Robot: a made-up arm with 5 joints.
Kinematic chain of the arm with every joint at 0, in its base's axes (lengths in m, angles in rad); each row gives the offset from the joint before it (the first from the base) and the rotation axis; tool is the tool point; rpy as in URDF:
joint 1: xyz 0 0 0.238 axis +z
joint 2: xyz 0 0 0 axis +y
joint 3: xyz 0.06 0 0.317 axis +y
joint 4: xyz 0.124 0 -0.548 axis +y
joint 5: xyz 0.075 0 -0.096 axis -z
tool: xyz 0 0 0 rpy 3.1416 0 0
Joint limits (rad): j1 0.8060..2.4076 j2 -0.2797..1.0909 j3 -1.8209..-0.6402 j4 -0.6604..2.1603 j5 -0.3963..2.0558
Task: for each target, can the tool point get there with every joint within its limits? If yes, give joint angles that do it. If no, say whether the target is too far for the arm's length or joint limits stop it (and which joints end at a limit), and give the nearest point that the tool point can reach.
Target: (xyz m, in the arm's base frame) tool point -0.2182 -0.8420 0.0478
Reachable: no: joint limits stop it (at a limit: joint 1, joint 2, joint 3, joint 4) | nearest point -0.0509 0.0459 -0.1713 | short by 0.930 m
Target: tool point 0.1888 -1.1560 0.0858
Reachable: no: too far | nearest point 0.0460 0.0480 -0.1768 | short by 1.241 m
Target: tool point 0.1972 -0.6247 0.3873
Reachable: no: joint limits stop it (at a limit: joint 1, joint 2, joint 3, joint 4) | nearest point 0.0475 0.0495 -0.1713 | short by 0.888 m
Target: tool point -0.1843 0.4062 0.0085
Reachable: yes | joints 1.9968 0.3395 -0.8366 1.9485 0.7021
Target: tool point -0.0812 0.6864 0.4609
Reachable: yes | joints 1.6885 -0.1307 -1.0247 0.1780 0.6391
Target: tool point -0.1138 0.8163 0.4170
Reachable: yes | joints 1.7093 0.3399 -1.6316 0.9770 1.8058
